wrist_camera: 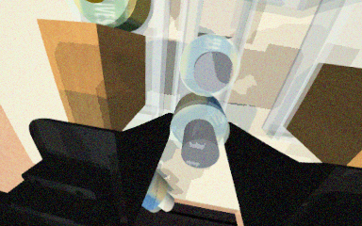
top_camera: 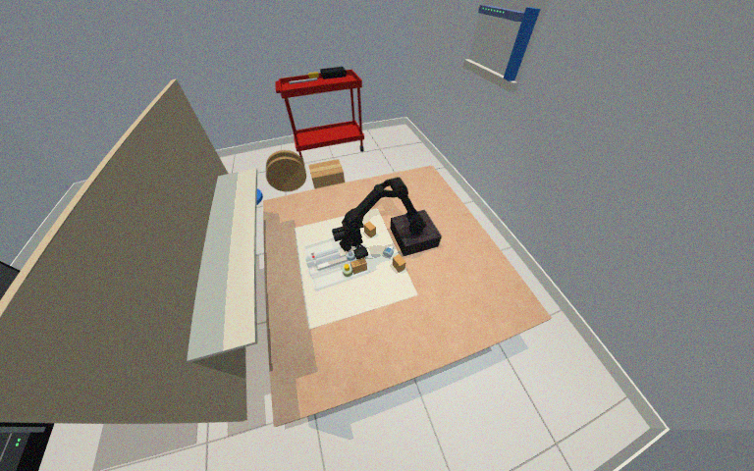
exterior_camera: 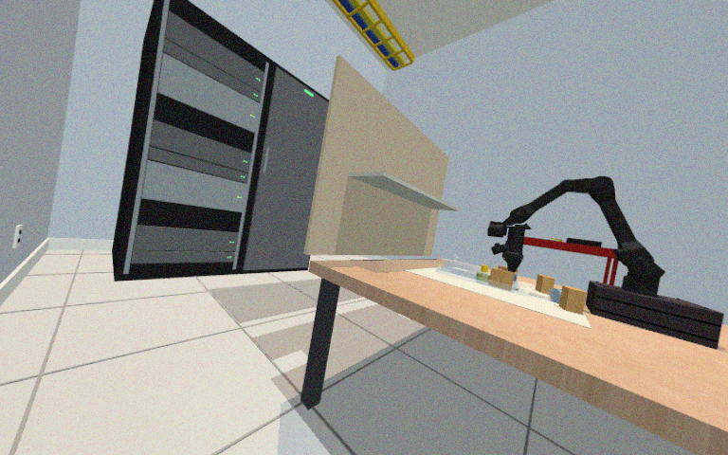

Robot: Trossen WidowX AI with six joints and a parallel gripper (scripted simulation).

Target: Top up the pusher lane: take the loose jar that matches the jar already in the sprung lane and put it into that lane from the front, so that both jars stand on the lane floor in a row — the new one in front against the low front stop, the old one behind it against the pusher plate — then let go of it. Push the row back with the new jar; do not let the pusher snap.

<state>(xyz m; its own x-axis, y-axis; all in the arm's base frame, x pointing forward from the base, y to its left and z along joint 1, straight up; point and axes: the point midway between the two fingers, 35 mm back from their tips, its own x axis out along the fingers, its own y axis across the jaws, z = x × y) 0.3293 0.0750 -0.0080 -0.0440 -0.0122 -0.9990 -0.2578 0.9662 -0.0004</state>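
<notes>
Right now my gripper tip is 160 mm short of the lane, 30 mm above it and 20 mm to the right of it. The rest, counted from my gripper tip: bluish jar: 170 mm behind, 20 mm below, 10 mm to the right.
</notes>
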